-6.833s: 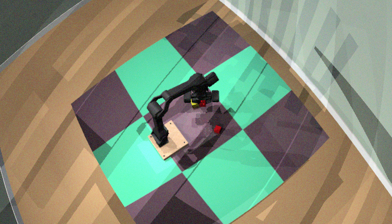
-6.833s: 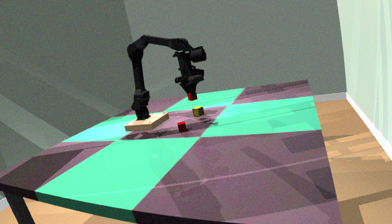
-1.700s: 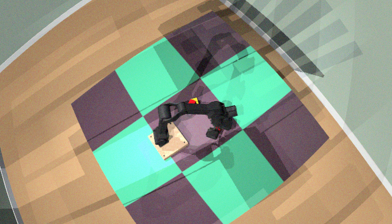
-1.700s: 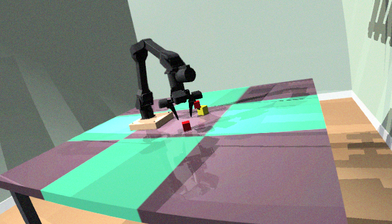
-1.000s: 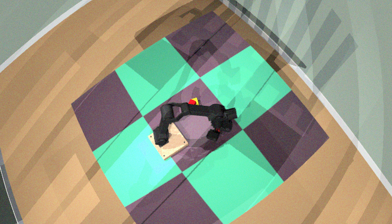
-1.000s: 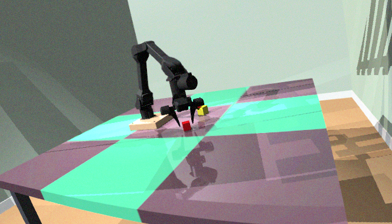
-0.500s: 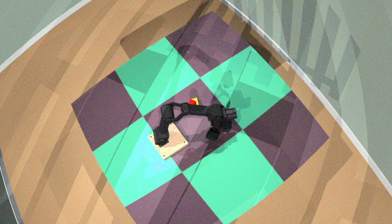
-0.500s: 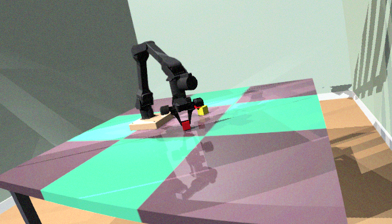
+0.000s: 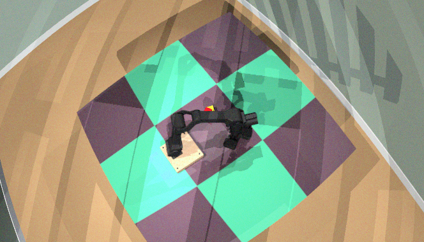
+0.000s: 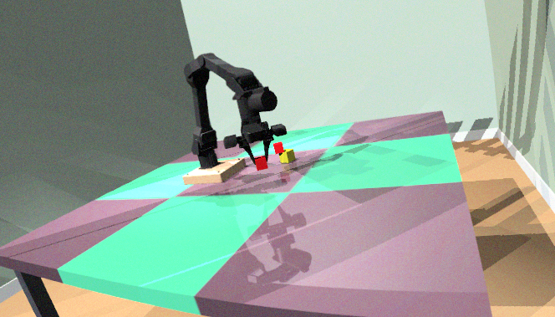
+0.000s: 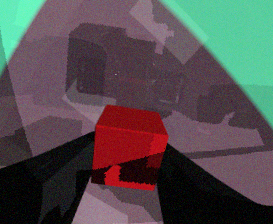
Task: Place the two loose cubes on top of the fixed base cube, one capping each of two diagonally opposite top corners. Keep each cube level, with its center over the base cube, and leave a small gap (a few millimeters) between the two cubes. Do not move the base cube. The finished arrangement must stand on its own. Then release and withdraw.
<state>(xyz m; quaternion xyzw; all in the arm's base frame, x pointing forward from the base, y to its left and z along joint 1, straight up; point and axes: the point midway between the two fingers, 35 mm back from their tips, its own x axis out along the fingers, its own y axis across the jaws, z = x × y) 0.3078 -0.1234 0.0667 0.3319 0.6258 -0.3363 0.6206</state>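
Right now my gripper tip is 220 mm to the right of the yellow cube, 50 mm above it and 20 mm past it.
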